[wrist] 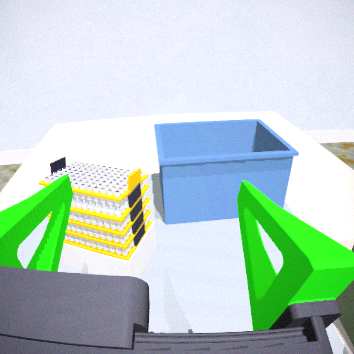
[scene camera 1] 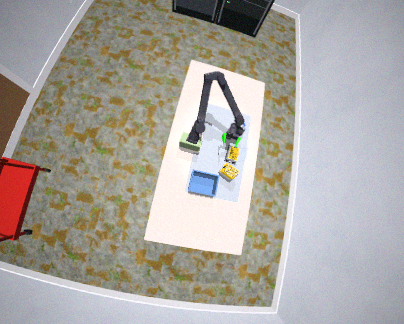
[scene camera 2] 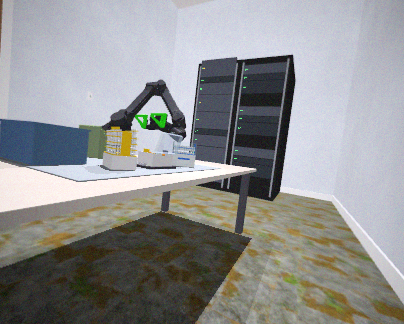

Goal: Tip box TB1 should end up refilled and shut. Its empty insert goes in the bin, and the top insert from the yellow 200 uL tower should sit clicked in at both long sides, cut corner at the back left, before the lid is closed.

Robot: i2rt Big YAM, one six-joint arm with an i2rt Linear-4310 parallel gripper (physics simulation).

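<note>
Tip box TB1 stands on the mat with a yellow insert in it; whether that insert holds tips is too small to tell. Its clear lid stands tilted open. The yellow tower is a stack of several yellow inserts full of tips on a white base, beside TB1. The blue bin stands to the right of the tower in the wrist view. My gripper is open and empty, above the box area and short of the tower. TB1 does not show in the wrist view.
A green container stands near the arm's other end at the table edge. A blue rack on a white base stands beside TB1. The pale mat lies on the table.
</note>
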